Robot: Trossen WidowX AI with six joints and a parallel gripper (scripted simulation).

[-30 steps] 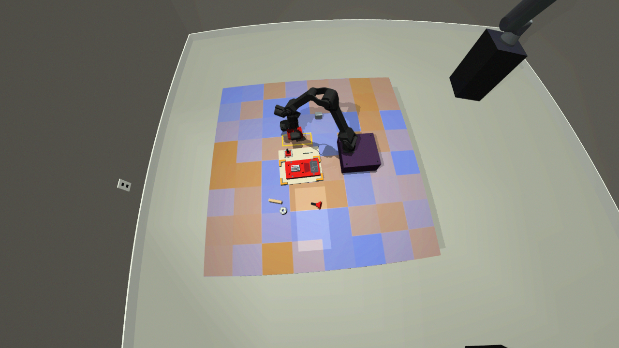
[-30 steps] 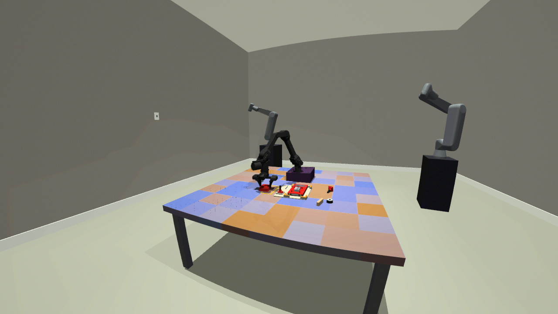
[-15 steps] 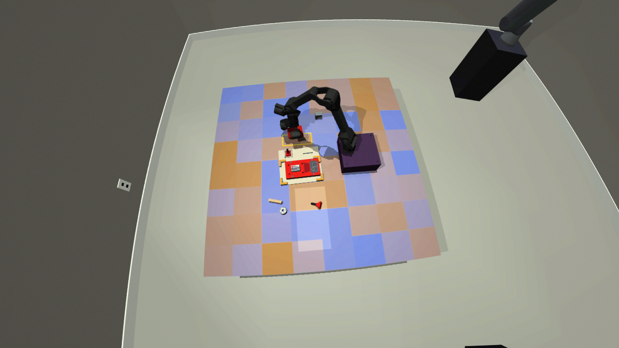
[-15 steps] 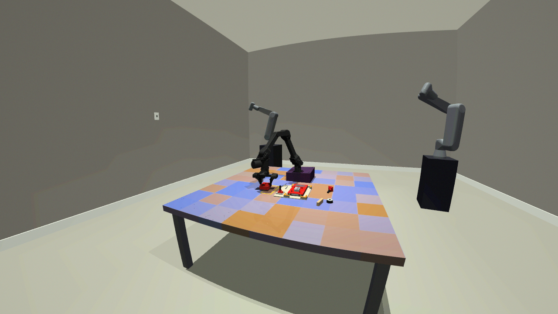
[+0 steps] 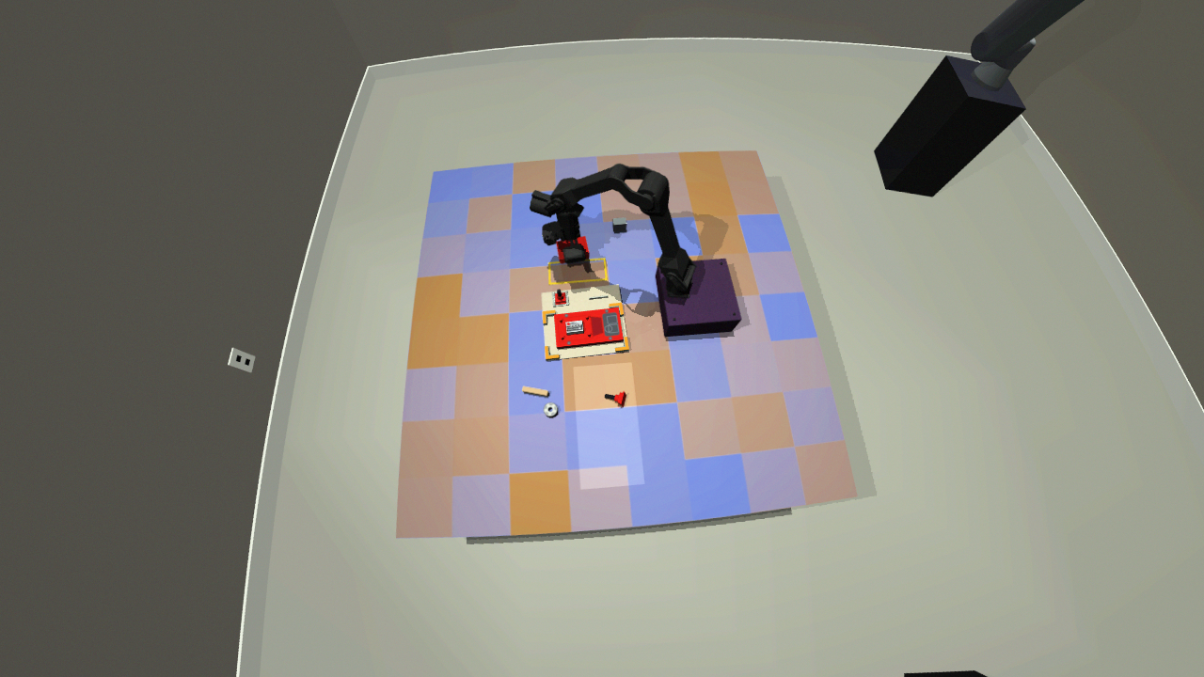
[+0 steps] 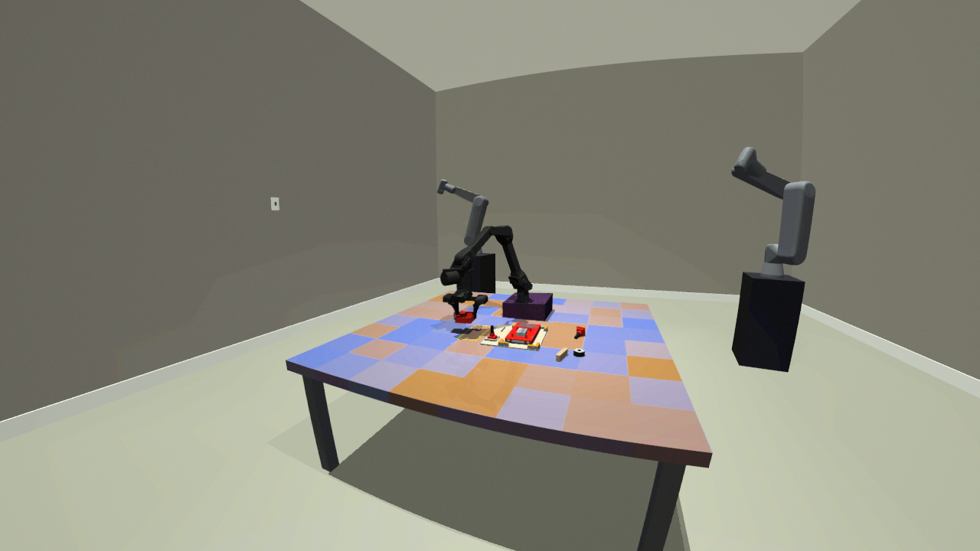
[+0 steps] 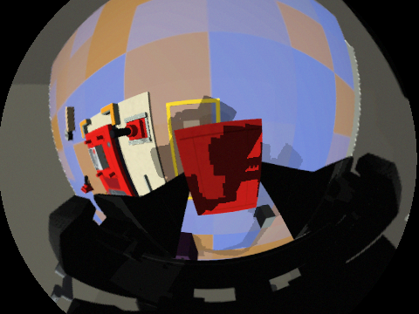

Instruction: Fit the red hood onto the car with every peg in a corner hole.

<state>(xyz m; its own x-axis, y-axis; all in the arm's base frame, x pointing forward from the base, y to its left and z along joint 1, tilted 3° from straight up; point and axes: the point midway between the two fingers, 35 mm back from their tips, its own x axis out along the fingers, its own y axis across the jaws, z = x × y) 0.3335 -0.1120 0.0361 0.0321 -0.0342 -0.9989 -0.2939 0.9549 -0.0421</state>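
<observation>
My gripper tip is now 40 mm past the grey engine block, 250 mm to the right of it and 40 mm above it. Round my gripper tip: red hood (10 mm above); wooden block (50 mm ahead, 450 mm to the left, 50 mm below); cream jig (50 mm behind, 230 mm to the left, 50 mm below).
</observation>
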